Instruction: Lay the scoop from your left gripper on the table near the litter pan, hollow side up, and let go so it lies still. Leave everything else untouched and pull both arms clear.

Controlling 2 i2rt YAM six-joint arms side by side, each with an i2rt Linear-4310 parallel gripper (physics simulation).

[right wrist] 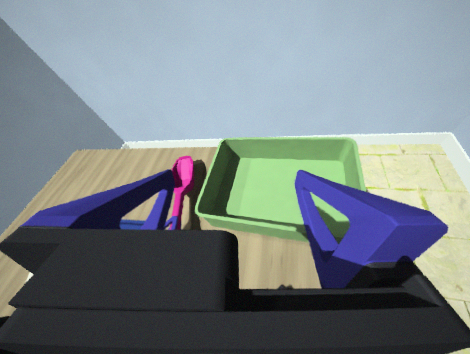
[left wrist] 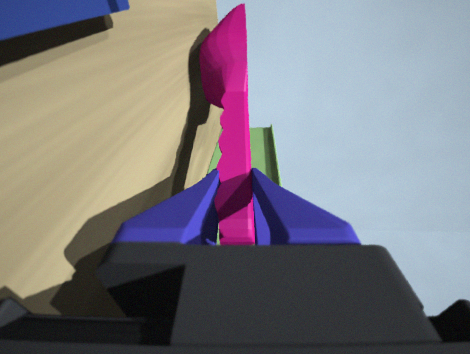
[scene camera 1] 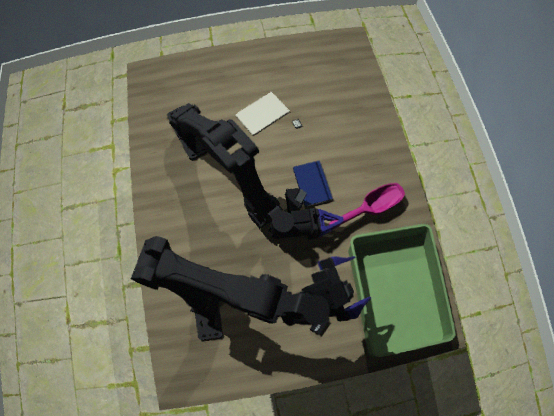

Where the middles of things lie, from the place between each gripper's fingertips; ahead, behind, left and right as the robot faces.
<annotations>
I see the green litter pan (scene camera 1: 409, 309) 160 mm ahead of my right hand, 10 mm to the right of it and 270 mm below it. From my right hand the other things lie so: magenta scoop (scene camera 1: 379, 200) (120 mm ahead, 260 mm to the left, 280 mm below).
Right now my left hand is 8 cm short of the magenta scoop, 4 cm to the right of it and 1 cm above it. From my left hand the other things lie so: green litter pan (12 cm ahead, 23 cm to the right).
</annotations>
